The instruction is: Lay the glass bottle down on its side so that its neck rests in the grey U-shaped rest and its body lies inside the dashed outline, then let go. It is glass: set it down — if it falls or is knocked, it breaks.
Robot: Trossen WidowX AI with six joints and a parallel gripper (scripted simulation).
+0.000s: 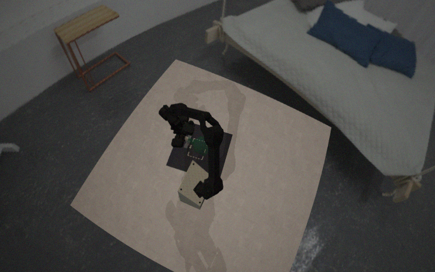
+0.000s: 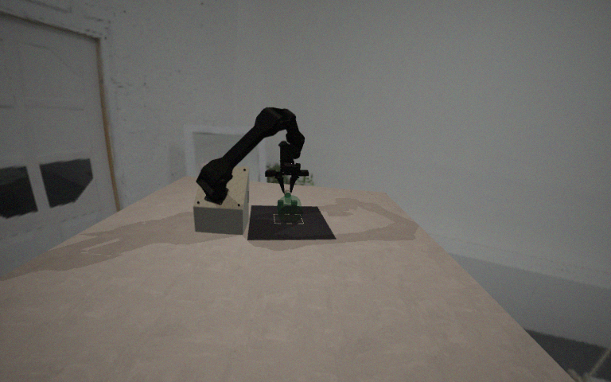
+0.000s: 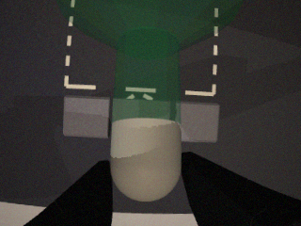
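My gripper tip is 5 cm to the left of the green glass bottle, 2 cm short of it and 2 cm above it. The rest, counted from my gripper tip: dark mat: 9 cm to the right, 9 cm below, 3 cm ahead.
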